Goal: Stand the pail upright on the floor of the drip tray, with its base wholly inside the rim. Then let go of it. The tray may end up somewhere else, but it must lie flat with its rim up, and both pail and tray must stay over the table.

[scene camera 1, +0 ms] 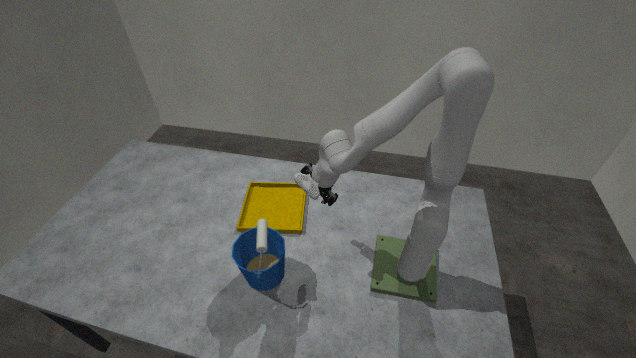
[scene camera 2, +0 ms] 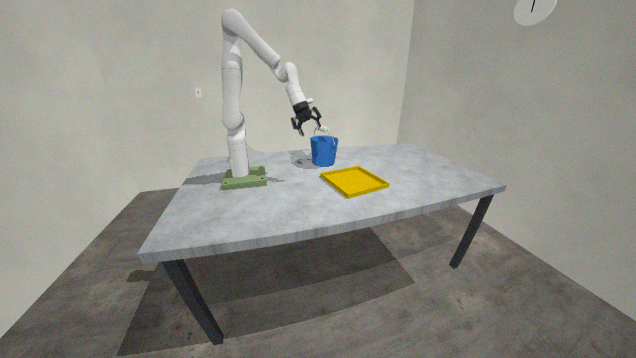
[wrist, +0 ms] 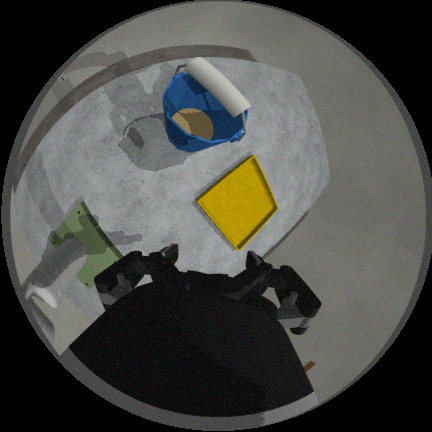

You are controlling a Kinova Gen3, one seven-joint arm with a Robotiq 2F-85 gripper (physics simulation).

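Seen in the pictures: gripper, fingertip midpoint: (scene camera 2: 311, 132) (wrist: 211, 254); arm's base at its link origin: (scene camera 1: 410, 269) (scene camera 2: 241, 173) (wrist: 74, 251).
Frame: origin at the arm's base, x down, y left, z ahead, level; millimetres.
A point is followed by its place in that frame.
Note:
The blue pail (scene camera 1: 273, 276) {x -61, y 108, z 453 mm} (scene camera 2: 324, 152) {x -69, y -19, z 476 mm} (wrist: 176, 136) {x -76, y 30, z 431 mm} stands upright on the table, outside the tray. Its wire handle stands up over the mouth with a white grip (scene camera 1: 262, 237) {x -213, y 67, z 478 mm} (scene camera 2: 321, 129) {x -196, y 28, z 474 mm} (wrist: 217, 86) {x -207, y 40, z 474 mm}; something tan shows inside. The yellow drip tray (scene camera 1: 275, 207) {x 22, y -250, z 533 mm} (scene camera 2: 355, 181) {x 22, y -260, z 543 mm} (wrist: 237, 202) {x 22, y -230, z 518 mm} lies flat, rim up, close beside the pail and holds nothing. My gripper (scene camera 1: 318, 184) {x -219, y -133, z 345 mm} (scene camera 2: 310, 130) {x -219, y -133, z 345 mm} (wrist: 211, 254) {x -219, y -133, z 345 mm} is open and empty, tilted, above the table. It is apart from the pail, and its fingertips do not touch the handle.
The arm stands on a green base plate (scene camera 1: 387, 255) {x -2, y -47, z 77 mm} (scene camera 2: 245, 181) {x -2, y -108, z 13 mm} (wrist: 85, 225) {x 0, y 22, z 107 mm}, on the table (scene camera 1: 150, 200) {x 26, y -233, z 1099 mm} (scene camera 2: 240, 210) {x 26, y -312, z -29 mm} (wrist: 130, 190) {x 26, y 4, z 271 mm} to one side of the pail and tray. The pail stands nearer the table edge at the bottom of the scene camera 1 view than the tray does.

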